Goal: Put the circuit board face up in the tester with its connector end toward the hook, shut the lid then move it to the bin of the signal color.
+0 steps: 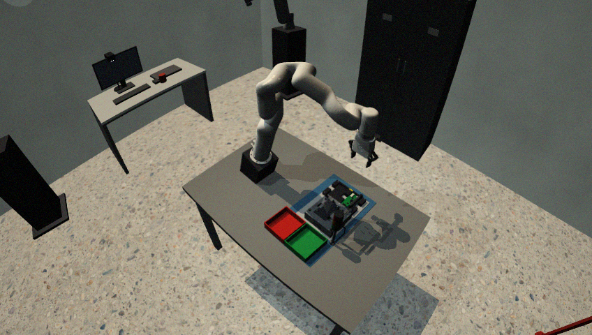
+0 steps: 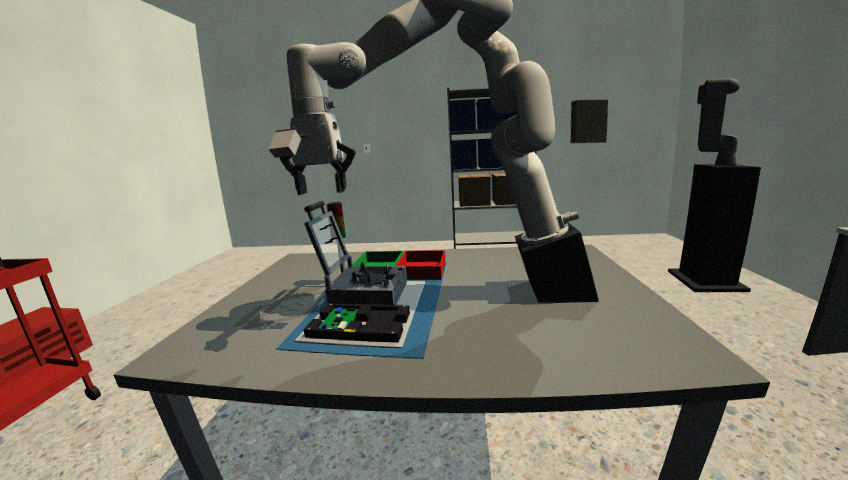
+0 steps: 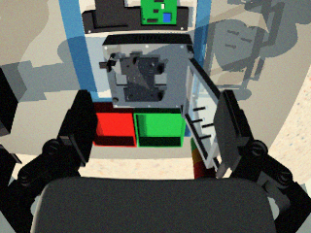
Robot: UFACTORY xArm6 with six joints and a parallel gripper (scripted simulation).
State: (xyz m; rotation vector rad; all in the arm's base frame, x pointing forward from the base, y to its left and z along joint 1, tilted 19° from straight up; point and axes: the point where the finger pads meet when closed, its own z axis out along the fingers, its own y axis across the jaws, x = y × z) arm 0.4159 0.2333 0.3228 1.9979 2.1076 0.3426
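Right now the green circuit board is 310 mm below my hand. The rest, counted from my hand: tester lid (100 mm ahead, 160 mm to the right, 150 mm below); tester plate (20 mm behind, 160 mm to the right, 260 mm below); black latch hook (90 mm behind, 120 mm to the right, 240 mm below).
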